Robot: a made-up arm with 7 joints. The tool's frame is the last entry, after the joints.
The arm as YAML. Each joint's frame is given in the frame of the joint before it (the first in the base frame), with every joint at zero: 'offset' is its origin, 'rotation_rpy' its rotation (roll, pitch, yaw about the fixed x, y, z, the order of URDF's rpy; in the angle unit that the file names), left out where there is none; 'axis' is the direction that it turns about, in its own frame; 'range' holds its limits. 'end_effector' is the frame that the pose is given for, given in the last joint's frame.
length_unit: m
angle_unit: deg
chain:
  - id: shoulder
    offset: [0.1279, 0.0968, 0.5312]
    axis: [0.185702, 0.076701, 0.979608]
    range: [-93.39, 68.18]
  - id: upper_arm
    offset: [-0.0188, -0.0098, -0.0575]
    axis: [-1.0, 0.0, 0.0]
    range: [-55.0, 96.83]
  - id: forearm
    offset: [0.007, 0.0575, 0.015]
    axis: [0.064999, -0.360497, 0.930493]
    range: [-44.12, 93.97]
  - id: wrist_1
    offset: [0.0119, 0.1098, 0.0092]
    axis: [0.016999, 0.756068, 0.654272]
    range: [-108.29, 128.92]
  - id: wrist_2
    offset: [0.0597, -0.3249, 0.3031]
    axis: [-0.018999, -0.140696, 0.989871]
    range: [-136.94, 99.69]
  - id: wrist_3
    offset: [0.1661, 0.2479, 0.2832]
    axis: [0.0, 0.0, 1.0]
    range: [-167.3, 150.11]
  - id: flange
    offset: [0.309, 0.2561, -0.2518]
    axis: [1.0, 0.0, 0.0]
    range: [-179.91, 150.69]
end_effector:
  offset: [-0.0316, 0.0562, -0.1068]
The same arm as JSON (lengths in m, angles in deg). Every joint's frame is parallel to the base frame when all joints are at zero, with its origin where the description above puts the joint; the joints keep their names.
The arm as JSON. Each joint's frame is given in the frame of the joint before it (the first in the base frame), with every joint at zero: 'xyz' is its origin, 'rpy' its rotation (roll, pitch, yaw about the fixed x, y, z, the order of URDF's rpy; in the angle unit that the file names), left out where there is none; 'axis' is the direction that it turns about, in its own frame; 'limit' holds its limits. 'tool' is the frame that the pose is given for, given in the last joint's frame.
{"units": {"length": "m", "angle": "deg"}, "joints": [
  {"name": "shoulder", "type": "revolute", "origin": {"xyz": [0.1279, 0.0968, 0.5312]}, "axis": [0.185702, 0.076701, 0.979608], "limit": {"lower": -93.39, "upper": 68.18}},
  {"name": "upper_arm", "type": "revolute", "origin": {"xyz": [-0.0188, -0.0098, -0.0575]}, "axis": [-1.0, 0.0, 0.0], "limit": {"lower": -55.0, "upper": 96.83}},
  {"name": "forearm", "type": "revolute", "origin": {"xyz": [0.007, 0.0575, 0.015]}, "axis": [0.064999, -0.360497, 0.930493], "limit": {"lower": -44.12, "upper": 93.97}},
  {"name": "wrist_1", "type": "revolute", "origin": {"xyz": [0.0119, 0.1098, 0.0092]}, "axis": [0.016999, 0.756068, 0.654272], "limit": {"lower": -108.29, "upper": 128.92}},
  {"name": "wrist_2", "type": "revolute", "origin": {"xyz": [0.0597, -0.3249, 0.3031]}, "axis": [-0.018999, -0.140696, 0.989871], "limit": {"lower": -136.94, "upper": 99.69}},
  {"name": "wrist_3", "type": "revolute", "origin": {"xyz": [0.1661, 0.2479, 0.2832]}, "axis": [0.0, 0.0, 1.0], "limit": {"lower": -167.3, "upper": 150.11}},
  {"name": "flange", "type": "revolute", "origin": {"xyz": [0.309, 0.2561, -0.2518]}, "axis": [1.0, 0.0, 0.0], "limit": {"lower": -179.91, "upper": 150.69}}
], "tool": {"origin": {"xyz": [-0.0316, 0.0562, -0.1068]}}}

